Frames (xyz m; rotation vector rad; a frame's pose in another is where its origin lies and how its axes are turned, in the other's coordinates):
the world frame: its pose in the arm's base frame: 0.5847 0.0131 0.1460 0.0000 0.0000 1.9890
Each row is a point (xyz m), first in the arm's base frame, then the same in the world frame.
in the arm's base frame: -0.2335 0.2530 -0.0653
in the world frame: 0.5515 0.6503 -0.2113
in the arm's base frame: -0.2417 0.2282 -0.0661
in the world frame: 0.5322 0.6678 -0.2121
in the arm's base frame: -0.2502 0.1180 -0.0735
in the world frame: 0.4349 0.7203 -0.2195
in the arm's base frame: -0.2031 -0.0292 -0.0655
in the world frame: 0.2813 0.7371 -0.2115
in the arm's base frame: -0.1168 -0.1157 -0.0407
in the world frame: 0.1672 0.6934 -0.1867
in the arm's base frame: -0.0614 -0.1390 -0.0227
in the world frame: 0.1234 0.6522 -0.1687
